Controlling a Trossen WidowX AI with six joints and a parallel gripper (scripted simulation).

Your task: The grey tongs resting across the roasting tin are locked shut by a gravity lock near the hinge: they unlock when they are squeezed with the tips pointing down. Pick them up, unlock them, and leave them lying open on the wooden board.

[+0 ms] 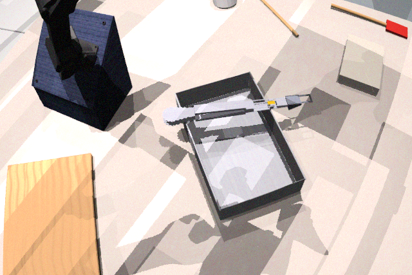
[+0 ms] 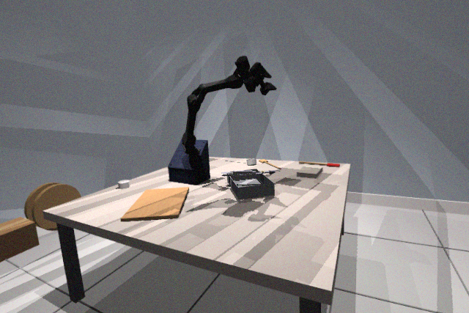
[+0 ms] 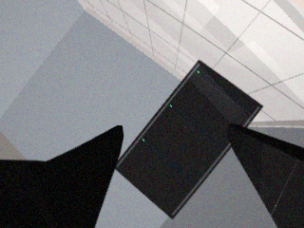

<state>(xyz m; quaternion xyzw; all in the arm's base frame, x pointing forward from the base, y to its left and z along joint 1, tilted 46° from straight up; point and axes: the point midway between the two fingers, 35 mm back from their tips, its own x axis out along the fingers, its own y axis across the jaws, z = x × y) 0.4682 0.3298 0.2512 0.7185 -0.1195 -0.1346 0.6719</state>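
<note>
Now: the yellow lock 12 cm behind my gripper tip, 8 cm to the left of it and 48 cm below it. Also, from my gripper tip: roasting tin: 16 cm behind, 2 cm to the right, 52 cm below; then white block: 6 cm ahead, 38 cm to the left, 54 cm below; then wooden board: 44 cm behind, 39 cm to the right, 54 cm below.
</note>
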